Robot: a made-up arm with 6 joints. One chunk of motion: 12 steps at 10 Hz.
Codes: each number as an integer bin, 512 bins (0 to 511) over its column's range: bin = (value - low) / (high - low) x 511, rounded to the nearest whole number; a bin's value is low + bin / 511 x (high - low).
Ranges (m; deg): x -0.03..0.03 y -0.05..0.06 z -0.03..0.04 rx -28..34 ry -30..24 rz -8..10
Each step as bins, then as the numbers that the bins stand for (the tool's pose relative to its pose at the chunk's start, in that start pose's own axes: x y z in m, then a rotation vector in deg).
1 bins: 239 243 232 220 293 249
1 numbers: -0.0019 0.0023 0.0018 -1.31 0.96 0.77
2 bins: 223 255 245 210 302 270
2 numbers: -0.0038 0.0049 0.0036 -2.52 1.91 1.51
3 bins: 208 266 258 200 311 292
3 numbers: -0.0056 0.0073 0.0053 -3.73 2.86 2.29
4 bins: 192 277 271 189 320 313
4 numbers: -0.0075 0.0096 0.0071 -5.07 3.82 3.03
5 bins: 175 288 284 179 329 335
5 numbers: -0.0095 0.0120 0.0089 -6.28 4.77 3.80
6 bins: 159 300 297 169 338 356
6 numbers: -0.0113 0.0146 0.0107 -7.50 5.72 4.54
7 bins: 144 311 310 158 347 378
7 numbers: -0.0131 0.0169 0.0125 -8.83 6.67 5.32
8 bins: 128 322 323 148 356 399
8 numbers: -0.0150 0.0193 0.0142 -10.04 7.62 6.05
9 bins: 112 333 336 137 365 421
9 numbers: -0.0168 0.0217 0.0160 -11.38 8.57 6.83
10 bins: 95 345 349 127 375 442
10 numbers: -0.0188 0.0243 0.0178 -12.59 9.63 7.57
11 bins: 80 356 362 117 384 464
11 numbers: -0.0206 0.0266 0.0196 -13.80 10.58 8.34
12 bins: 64 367 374 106 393 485
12 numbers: -0.0225 0.0290 0.0212 -15.14 11.53 9.08
